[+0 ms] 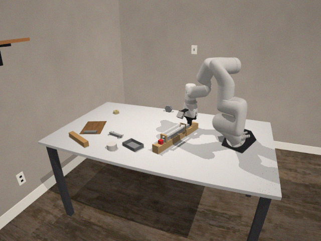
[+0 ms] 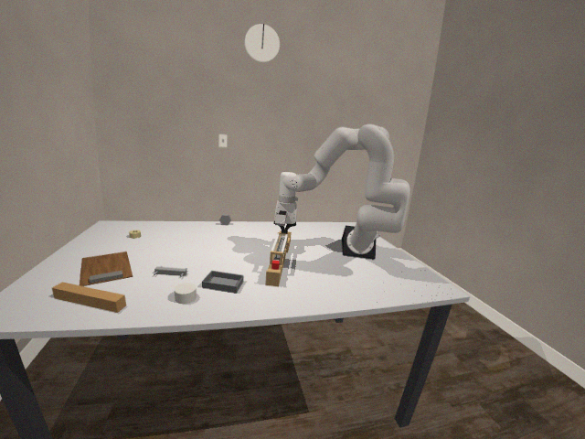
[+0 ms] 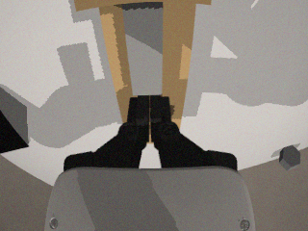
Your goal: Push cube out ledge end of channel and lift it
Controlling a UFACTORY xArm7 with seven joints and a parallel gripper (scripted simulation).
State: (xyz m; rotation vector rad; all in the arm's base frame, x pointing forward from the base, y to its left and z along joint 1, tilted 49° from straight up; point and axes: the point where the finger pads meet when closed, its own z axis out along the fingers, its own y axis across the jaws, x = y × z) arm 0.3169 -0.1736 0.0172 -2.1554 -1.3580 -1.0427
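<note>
Now: hand 320 mm to the right of the red cube, 90 mm short of it and 10 mm above it. The rest, counted from my hand: hexagonal object: 310 mm to the right, 280 mm ahead, 40 mm below; then dark tray: 350 mm to the left, 270 mm ahead, 60 mm below; then wooden channel: 180 mm to the left, 50 mm ahead, 10 mm below.
</note>
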